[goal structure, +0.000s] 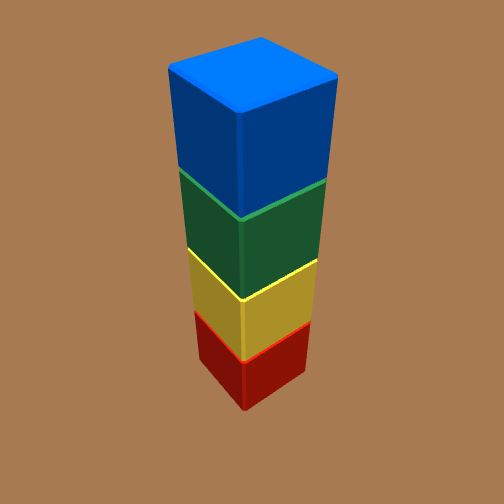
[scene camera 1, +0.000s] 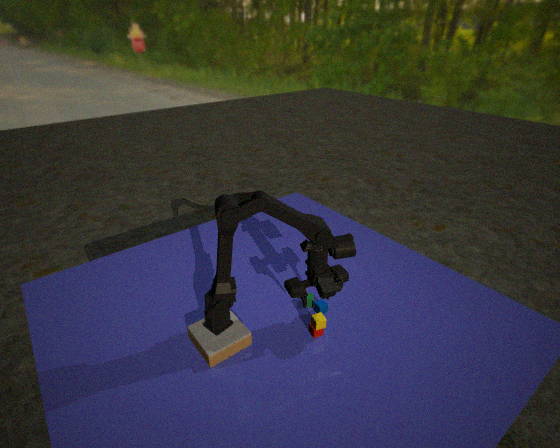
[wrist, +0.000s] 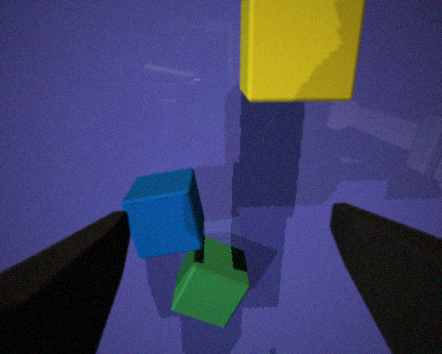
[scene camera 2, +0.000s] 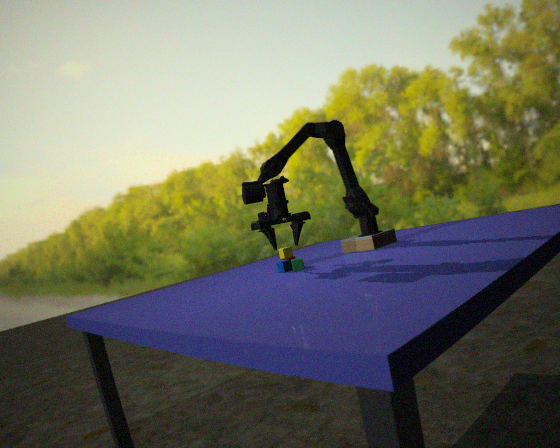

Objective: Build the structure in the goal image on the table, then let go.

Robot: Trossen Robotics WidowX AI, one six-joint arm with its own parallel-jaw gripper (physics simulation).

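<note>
A yellow cube sits on top of a red cube; the red one is mostly hidden in scene camera 2 and does not show in the wrist view. A blue cube and a green cube rest low near the stack, close together and turned at different angles; whether they touch is unclear. My gripper is open and empty, pointing down above the cubes. In the wrist view the blue cube is by the left finger and the yellow cube is at the top edge.
The arm's wooden base block stands on the blue table top. The arm arches from it over to the cubes. Arm shadows fall across the table. The near table edges and corner show in scene camera 2.
</note>
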